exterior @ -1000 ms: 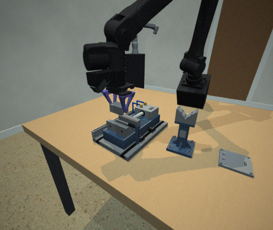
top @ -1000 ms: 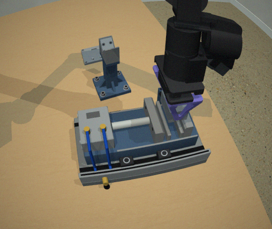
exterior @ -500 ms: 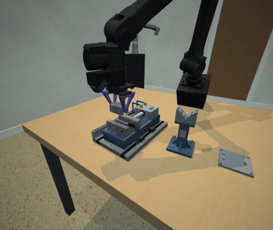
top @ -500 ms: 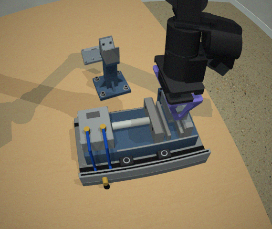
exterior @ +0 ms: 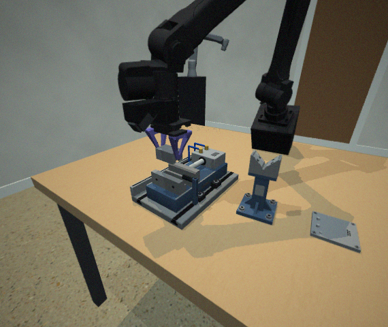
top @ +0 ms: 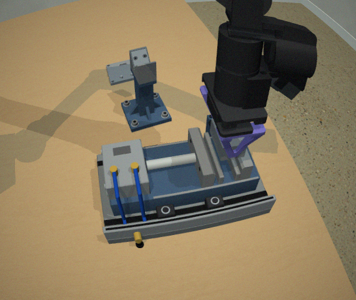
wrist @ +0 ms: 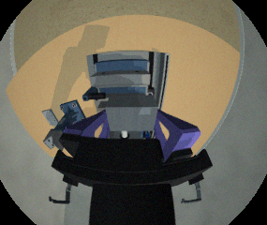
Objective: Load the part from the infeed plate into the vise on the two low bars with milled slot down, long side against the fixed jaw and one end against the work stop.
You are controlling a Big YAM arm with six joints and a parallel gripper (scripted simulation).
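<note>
Now: hand 30 mm past the moving jaw, 20 mm to the right of it and 60 mm above it. The rest, counted from my hand: grey part 10 mm below; fixed jaw 30 mm ahead, 20 mm to the left, 60 mm below; black work stop 70 mm to the left, 50 mm below.
</note>
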